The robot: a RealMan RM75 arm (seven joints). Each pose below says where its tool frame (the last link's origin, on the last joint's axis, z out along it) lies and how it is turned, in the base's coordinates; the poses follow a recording.
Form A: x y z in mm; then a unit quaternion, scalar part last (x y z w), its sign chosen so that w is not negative.
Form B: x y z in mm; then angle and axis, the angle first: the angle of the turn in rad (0 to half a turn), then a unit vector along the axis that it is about. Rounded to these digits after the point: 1 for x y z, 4 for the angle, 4 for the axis.
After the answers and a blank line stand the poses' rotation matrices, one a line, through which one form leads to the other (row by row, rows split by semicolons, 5 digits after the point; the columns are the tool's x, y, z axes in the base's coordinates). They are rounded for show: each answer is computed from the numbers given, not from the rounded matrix.
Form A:
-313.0, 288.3, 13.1, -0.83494, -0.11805, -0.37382, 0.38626
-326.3, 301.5, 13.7, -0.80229, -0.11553, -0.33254, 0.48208
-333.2, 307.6, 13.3, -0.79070, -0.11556, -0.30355, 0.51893
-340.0, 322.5, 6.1, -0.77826, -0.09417, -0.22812, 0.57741
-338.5, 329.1, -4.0, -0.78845, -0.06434, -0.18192, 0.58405
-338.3, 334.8, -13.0, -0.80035, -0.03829, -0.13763, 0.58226
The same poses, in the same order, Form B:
-313.0, 288.3, 13.1, 2.3484, -0.9052, -0.1280, -0.4053
-326.3, 301.5, 13.7, 2.1355, -0.9157, -0.1319, -0.3796
-333.2, 307.6, 13.3, 2.0504, -0.9250, -0.1352, -0.3551
-340.0, 322.5, 6.1, 1.9105, -0.9532, -0.1153, -0.2794
-338.5, 329.1, -4.0, 1.8942, -0.9713, -0.0793, -0.2241
-338.3, 334.8, -13.0, 1.8986, -0.9844, -0.0471, -0.1693

0.69265 0.48591 0.53304; -0.09165 -0.67373 0.73327; 0.71543 -0.55675 -0.42212
0.75214 0.50600 0.42220; -0.13524 -0.50850 0.85037; 0.64498 -0.69670 -0.31403
0.78900 0.49779 0.36010; -0.13230 -0.43471 0.89080; 0.59997 -0.75049 -0.27713
0.87819 0.41002 0.24632; -0.11686 -0.31546 0.94172; 0.46382 -0.85579 -0.22912
0.92553 0.31396 0.21171; -0.11104 -0.30949 0.94440; 0.36202 -0.89758 -0.25158
0.95918 0.22156 0.17572; -0.09898 -0.31901 0.94257; 0.26490 -0.92149 -0.28406

